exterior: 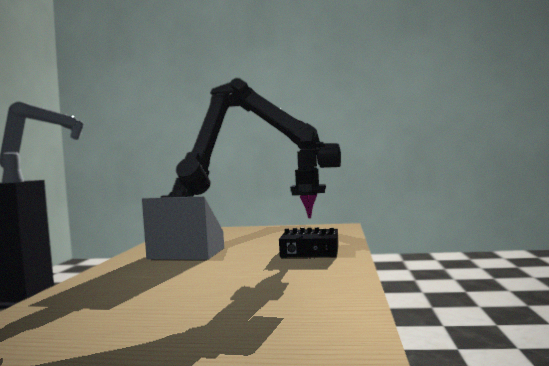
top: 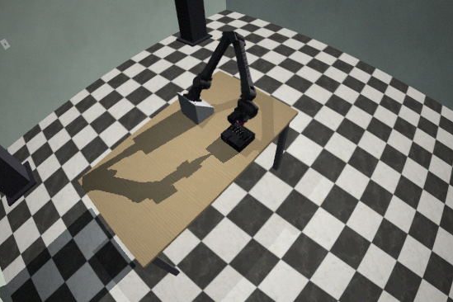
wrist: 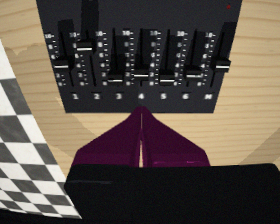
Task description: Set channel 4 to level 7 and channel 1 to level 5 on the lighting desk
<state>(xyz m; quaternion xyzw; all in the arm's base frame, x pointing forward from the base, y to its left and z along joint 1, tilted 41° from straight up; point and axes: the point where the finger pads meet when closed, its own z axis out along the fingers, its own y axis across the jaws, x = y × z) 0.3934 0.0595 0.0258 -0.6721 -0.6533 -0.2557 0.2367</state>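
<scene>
Right now my hand is 2 cm to the left of the channel 4 fader cap and 4 cm above it. Round my hand: channel 1 fader cap (7 cm ahead, 3 cm to the right, 4 cm below); then channel 2 fader cap (4 cm ahead, 4 cm to the right, 4 cm below); then channel 3 fader cap (2 cm ahead, 2 cm to the right, 4 cm below).
</scene>
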